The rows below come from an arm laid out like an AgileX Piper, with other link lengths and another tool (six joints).
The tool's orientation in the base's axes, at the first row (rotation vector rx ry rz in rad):
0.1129 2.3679 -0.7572
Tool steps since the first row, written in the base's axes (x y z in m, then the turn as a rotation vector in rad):
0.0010 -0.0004 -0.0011 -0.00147 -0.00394 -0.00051
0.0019 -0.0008 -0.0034 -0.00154 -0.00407 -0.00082
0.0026 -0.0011 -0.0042 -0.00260 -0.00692 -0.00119
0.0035 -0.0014 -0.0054 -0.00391 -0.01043 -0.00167
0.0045 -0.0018 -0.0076 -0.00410 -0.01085 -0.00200
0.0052 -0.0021 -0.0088 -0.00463 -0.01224 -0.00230
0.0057 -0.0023 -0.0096 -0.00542 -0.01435 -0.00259
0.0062 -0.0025 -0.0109 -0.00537 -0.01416 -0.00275
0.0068 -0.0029 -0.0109 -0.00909 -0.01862 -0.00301
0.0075 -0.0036 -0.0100 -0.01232 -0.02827 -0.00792
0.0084 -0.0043 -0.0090 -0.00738 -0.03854 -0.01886
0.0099 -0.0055 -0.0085 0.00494 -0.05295 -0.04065
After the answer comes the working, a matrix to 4 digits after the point.
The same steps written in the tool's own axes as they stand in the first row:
-0.0001 0.0005 0.0015 0.00189 -0.00341 0.00166
0.0006 0.0015 0.0036 0.00215 -0.00338 0.00189
0.0006 0.0018 0.0047 0.00352 -0.00584 0.00309
0.0006 0.0024 0.0061 0.00522 -0.00886 0.00459
0.0012 0.0034 0.0082 0.00561 -0.00910 0.00492
0.0014 0.0039 0.0096 0.00636 -0.01024 0.00558
0.0015 0.0043 0.0104 0.00739 -0.01206 0.00648
0.0019 0.0049 0.0116 0.00742 -0.01181 0.00650
0.0015 0.0047 0.0122 0.01100 -0.01636 0.00705
0.0005 0.0039 0.0124 0.01755 -0.02281 0.01362
-0.0008 0.0031 0.0127 0.02134 -0.02465 0.02885
-0.0021 0.0022 0.0138 0.02629 -0.02267 0.05723

The tool's axes in the first row as the columns of a matrix, in the base's axes (rounded; the answer above uses it unrounded):
-0.7906 0.2623 0.5533
-0.1074 0.8302 -0.5470
-0.6029 -0.4919 -0.6281

